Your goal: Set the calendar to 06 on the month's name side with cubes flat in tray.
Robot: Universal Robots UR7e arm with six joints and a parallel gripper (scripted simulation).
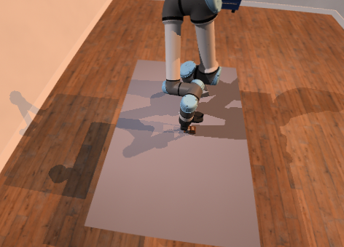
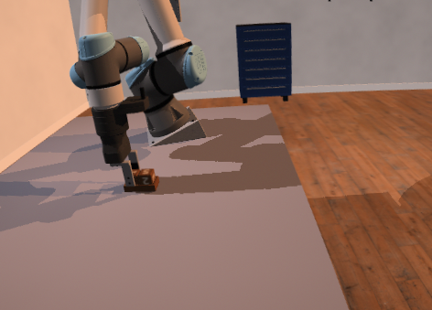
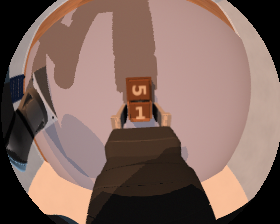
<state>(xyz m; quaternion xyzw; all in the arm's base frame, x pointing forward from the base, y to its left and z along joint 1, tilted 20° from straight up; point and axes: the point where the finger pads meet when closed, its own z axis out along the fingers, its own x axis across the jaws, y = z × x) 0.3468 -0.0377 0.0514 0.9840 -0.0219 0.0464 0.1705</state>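
Right now my hand is 30 mm above the brown wooden tray and 20 mm to the right of it.
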